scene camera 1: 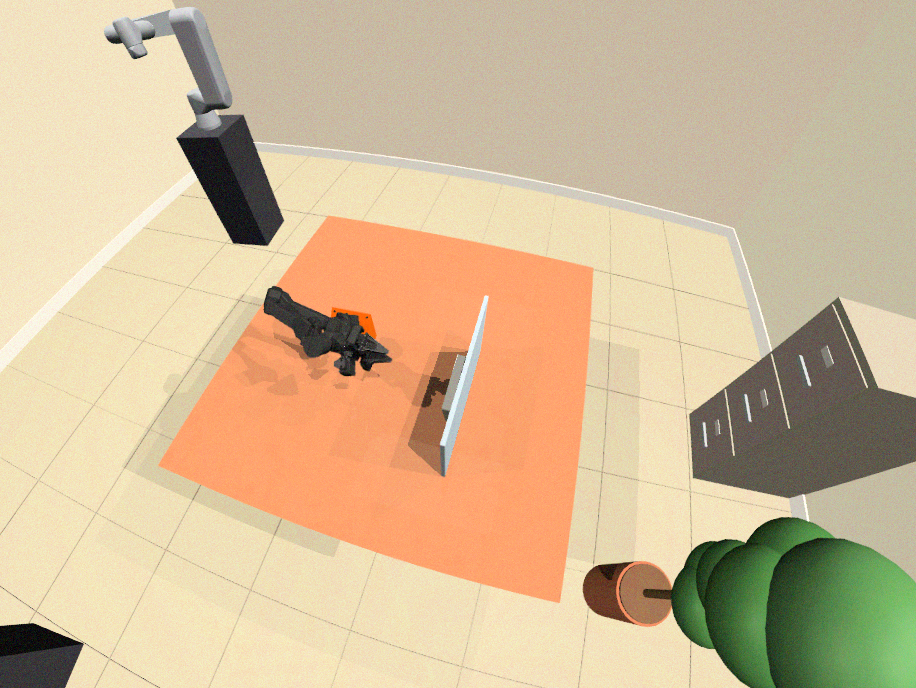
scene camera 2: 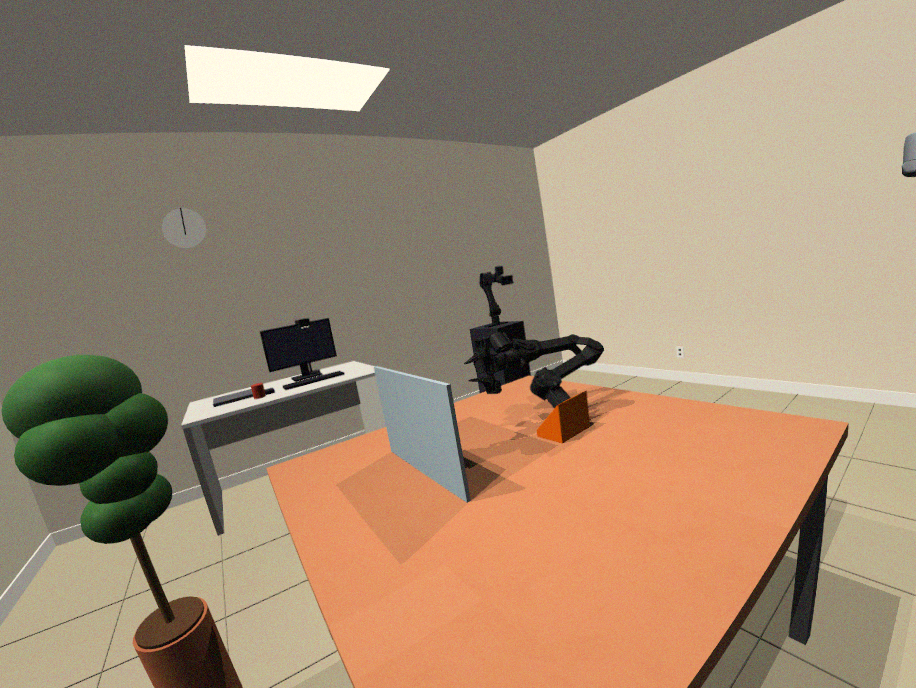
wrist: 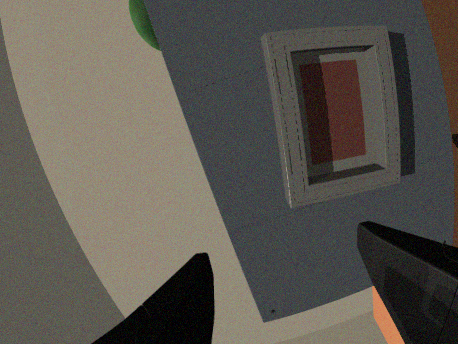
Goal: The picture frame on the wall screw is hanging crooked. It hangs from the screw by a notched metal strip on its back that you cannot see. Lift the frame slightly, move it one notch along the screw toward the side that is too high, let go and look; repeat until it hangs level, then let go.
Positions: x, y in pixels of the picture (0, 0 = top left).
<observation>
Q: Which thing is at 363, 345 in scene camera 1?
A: My gripper.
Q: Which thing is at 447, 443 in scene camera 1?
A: A wall panel.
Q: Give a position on a wall panel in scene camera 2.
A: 419, 413
</observation>
